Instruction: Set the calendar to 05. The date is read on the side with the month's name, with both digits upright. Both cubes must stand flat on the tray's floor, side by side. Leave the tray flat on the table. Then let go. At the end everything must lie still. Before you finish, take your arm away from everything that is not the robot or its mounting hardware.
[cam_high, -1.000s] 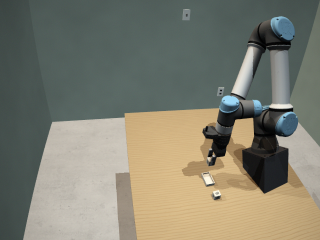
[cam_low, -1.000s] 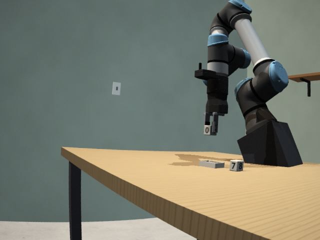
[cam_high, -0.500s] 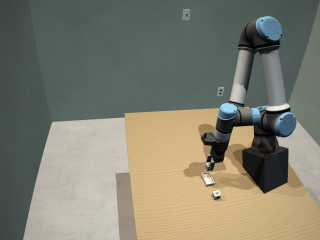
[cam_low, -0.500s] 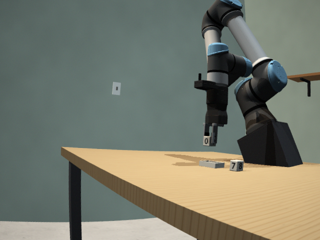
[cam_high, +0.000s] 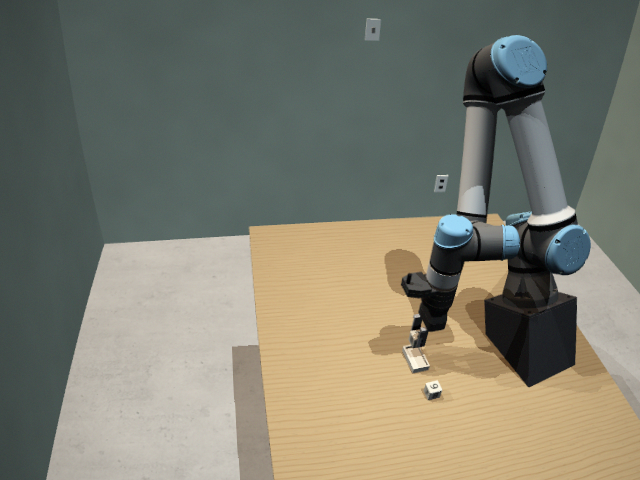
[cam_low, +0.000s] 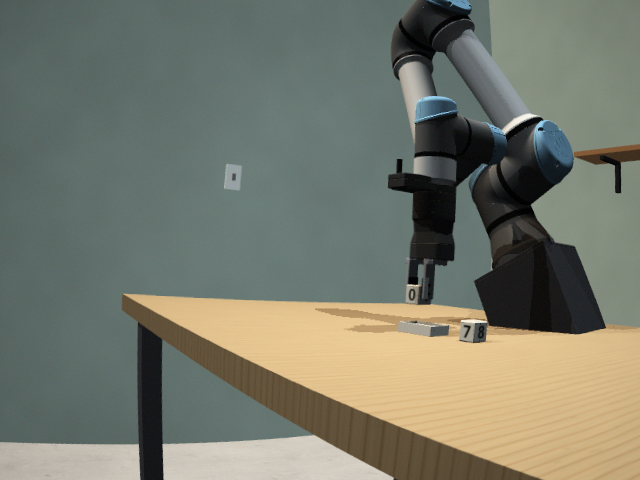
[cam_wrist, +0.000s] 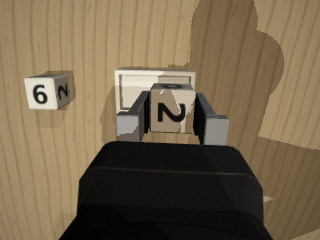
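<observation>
My gripper is now 70 mm above the small calendar tray and 20 mm to the right of it.
</observation>
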